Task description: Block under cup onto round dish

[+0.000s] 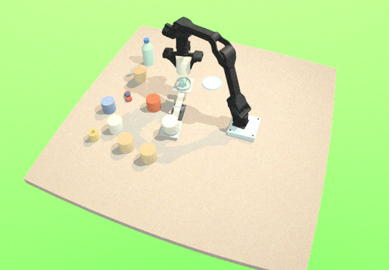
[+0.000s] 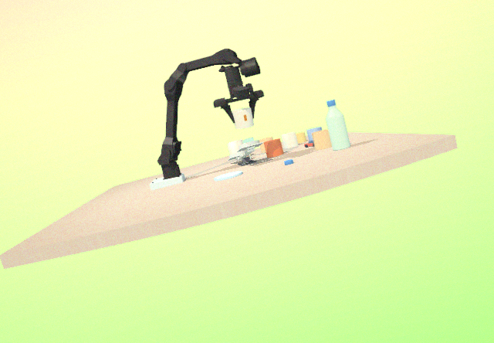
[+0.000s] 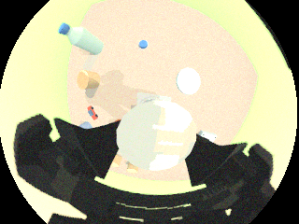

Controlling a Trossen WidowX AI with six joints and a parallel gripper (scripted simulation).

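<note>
Now: the pale green block 10 mm to the left of my gripper tip and 80 mm below it. The rest, counted from my gripper tip: blue cap (120 mm ahead, 190 mm to the right, 160 mm below); round dish (90 mm behind, 130 mm to the right, 170 mm below); orange cylinder (90 mm ahead, 180 mm to the left, 130 mm below).
</note>
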